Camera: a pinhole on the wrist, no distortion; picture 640 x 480 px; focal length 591.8 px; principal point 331.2 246.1 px. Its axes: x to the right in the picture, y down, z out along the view. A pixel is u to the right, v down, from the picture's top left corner.
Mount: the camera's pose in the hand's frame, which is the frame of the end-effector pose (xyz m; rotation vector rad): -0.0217 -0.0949 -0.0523 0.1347 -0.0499 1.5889
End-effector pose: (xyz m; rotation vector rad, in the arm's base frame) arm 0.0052 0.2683 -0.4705 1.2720 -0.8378 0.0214
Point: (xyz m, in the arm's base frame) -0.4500 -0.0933 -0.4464
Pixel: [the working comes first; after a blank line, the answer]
In the camera's frame: 0.2707 0.1624 0.5671

613.7 415.5
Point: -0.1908 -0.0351 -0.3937
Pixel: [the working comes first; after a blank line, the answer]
In the camera's frame: 0.1920 -0.0352 0.3994

615.8 194.0
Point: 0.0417 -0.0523 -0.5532
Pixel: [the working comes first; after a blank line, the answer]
In the camera's frame: -0.0642 -0.1189 0.3149

210.6 22.7
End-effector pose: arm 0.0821 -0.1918 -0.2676 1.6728 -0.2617 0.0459
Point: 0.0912 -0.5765 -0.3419
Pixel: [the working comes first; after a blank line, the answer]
In the camera's frame: 0.1074 -0.0507 0.4327

478.1 176.8
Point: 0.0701 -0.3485 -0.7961
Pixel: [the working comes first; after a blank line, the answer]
In the camera's frame: -0.3673 0.0880 0.3136

outside the picture
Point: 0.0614 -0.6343 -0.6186
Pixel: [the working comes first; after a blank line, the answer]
In the camera's frame: -0.1369 0.0316 0.5524

184.5 280.0
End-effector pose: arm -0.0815 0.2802 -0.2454 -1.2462 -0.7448 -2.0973
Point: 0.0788 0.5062 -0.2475
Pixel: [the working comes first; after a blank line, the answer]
In the camera's frame: 0.0942 0.1022 0.2900

523.5 454.7
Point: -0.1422 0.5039 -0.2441
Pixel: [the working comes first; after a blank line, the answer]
In the camera's frame: -0.0779 0.0089 0.1875

85.2 274.3
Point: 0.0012 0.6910 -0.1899
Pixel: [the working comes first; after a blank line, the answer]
In the camera's frame: -0.0632 0.0663 0.4220

242.6 339.0
